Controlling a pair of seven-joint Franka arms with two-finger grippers.
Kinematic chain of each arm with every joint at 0, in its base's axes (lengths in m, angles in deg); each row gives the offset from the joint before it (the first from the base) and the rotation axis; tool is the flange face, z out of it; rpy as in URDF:
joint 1: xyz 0 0 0.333 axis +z
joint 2: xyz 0 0 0 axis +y
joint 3: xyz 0 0 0.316 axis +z
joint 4: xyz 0.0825 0 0 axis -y
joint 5: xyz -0.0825 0 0.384 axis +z
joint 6: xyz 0 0 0 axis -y
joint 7: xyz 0.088 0 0 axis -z
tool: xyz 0 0 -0.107 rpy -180 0 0
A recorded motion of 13 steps. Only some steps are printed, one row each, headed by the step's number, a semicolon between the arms.
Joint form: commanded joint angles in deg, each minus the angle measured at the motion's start. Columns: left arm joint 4, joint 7, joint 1, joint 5, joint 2, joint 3, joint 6; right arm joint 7, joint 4, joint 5, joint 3, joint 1, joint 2, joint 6.
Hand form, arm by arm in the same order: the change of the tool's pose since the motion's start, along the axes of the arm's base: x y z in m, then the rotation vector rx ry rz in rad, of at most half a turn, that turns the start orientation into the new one. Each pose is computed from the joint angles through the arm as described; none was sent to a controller.
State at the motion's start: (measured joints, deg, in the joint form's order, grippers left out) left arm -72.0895 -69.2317 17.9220 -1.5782 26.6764 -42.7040 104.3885; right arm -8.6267 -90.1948 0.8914 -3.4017 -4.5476 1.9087 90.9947
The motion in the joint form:
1: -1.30 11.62 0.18 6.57 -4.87 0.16 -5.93; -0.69 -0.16 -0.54 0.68 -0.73 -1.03 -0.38
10: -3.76 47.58 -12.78 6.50 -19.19 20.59 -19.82; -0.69 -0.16 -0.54 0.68 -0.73 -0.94 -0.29
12: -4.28 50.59 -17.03 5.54 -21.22 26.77 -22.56; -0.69 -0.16 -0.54 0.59 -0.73 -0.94 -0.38
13: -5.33 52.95 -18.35 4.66 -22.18 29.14 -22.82; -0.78 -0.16 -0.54 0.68 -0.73 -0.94 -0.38
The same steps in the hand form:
1: -0.0264 0.0040 0.0234 0.1937 -0.0703 -0.2220; -0.0060 -0.0010 0.0082 -0.0091 -0.0074 0.0115
10: -0.0968 0.0395 0.0919 0.4373 -0.1041 -0.7572; -0.0054 -0.0011 0.0075 -0.0092 -0.0074 0.0115
12: -0.1090 0.0526 0.1009 0.4405 -0.0785 -0.7837; -0.0057 -0.0019 0.0073 -0.0090 -0.0059 0.0099
13: -0.1128 0.0594 0.1008 0.4313 -0.0762 -0.8107; -0.0055 -0.0011 0.0073 -0.0089 -0.0059 0.0131

